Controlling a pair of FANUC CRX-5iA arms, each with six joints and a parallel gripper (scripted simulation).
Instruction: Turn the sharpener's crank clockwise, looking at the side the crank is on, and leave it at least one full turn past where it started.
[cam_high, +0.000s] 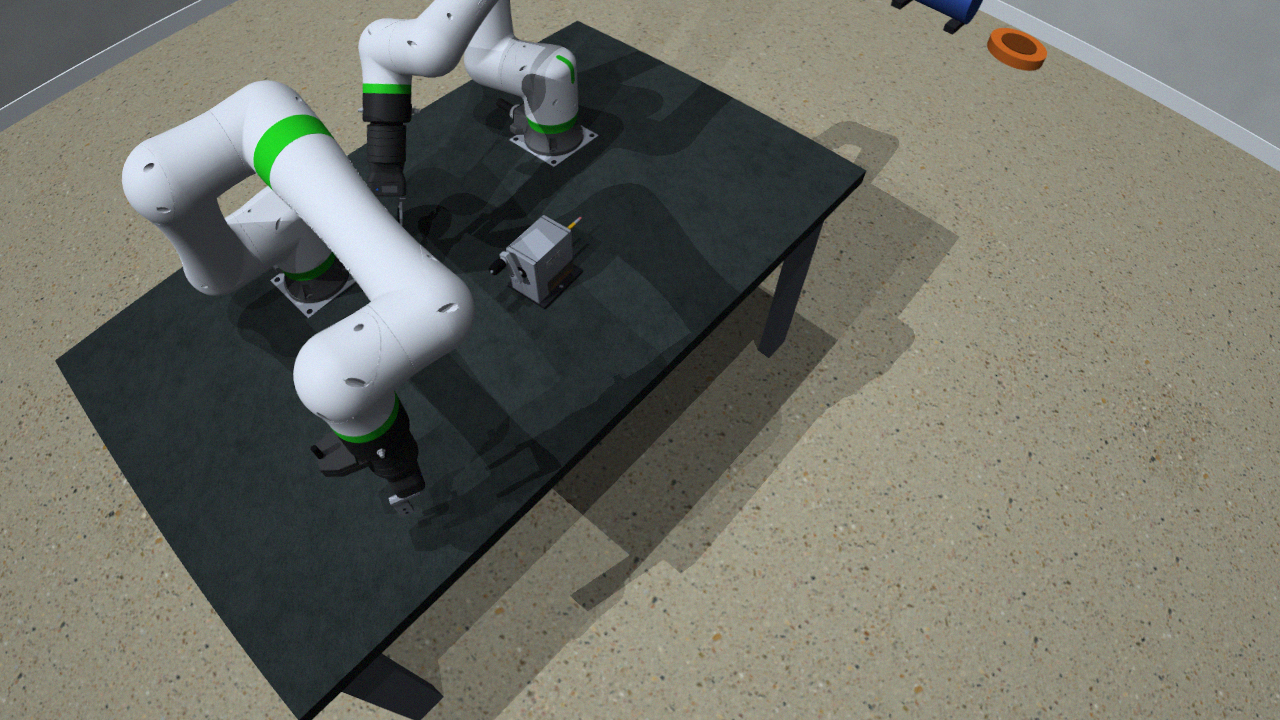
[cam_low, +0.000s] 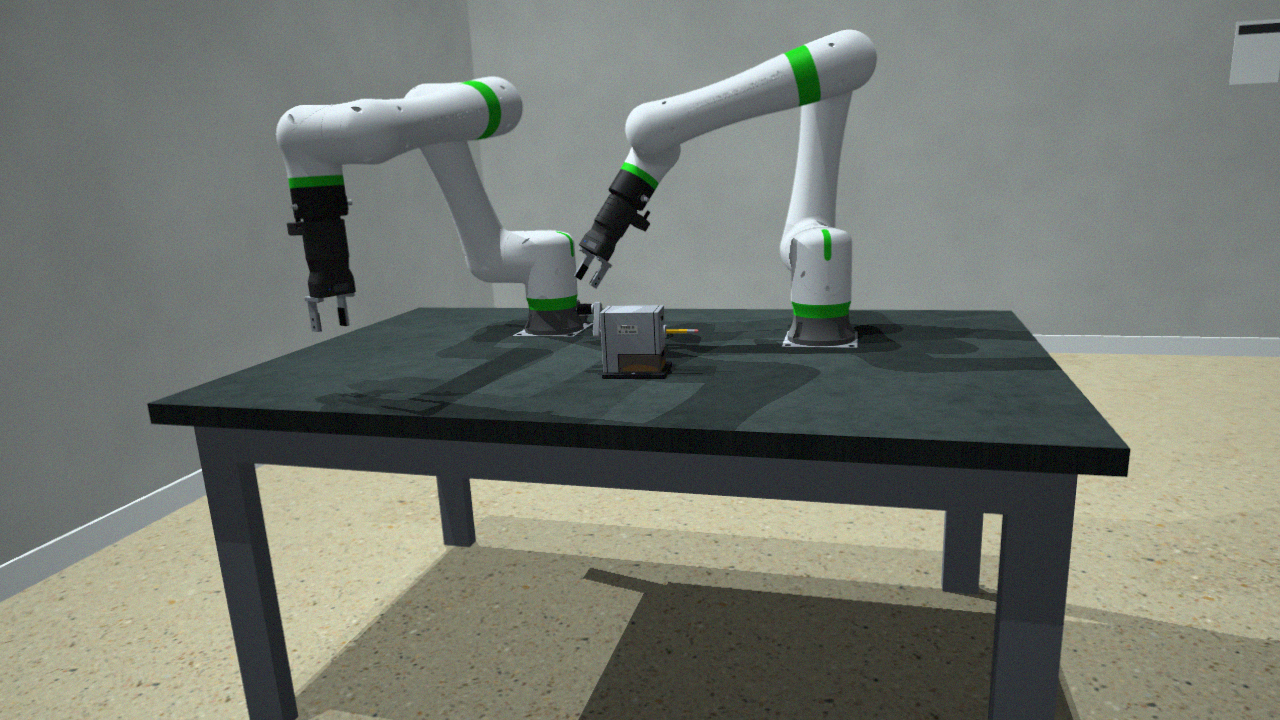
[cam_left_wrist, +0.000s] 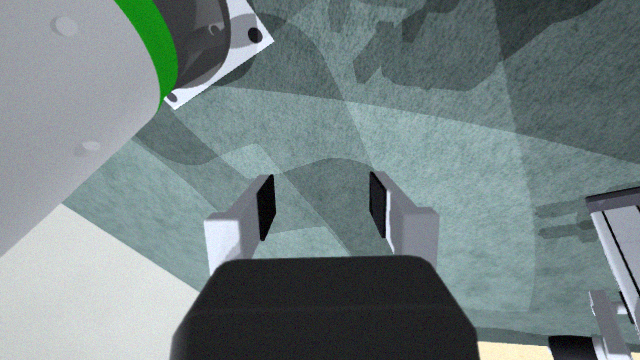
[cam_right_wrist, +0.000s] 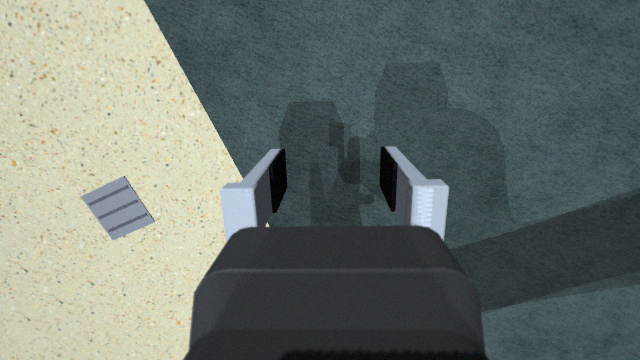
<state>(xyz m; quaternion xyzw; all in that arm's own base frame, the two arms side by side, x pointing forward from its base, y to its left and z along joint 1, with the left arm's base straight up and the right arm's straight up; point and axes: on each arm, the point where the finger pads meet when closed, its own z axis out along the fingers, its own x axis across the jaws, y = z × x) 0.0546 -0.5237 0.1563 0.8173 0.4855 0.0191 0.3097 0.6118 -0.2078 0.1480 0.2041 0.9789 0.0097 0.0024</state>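
Observation:
Right now my left hand is 24 cm short of the black knob, 10 cm to the right of it and 3 cm above it.

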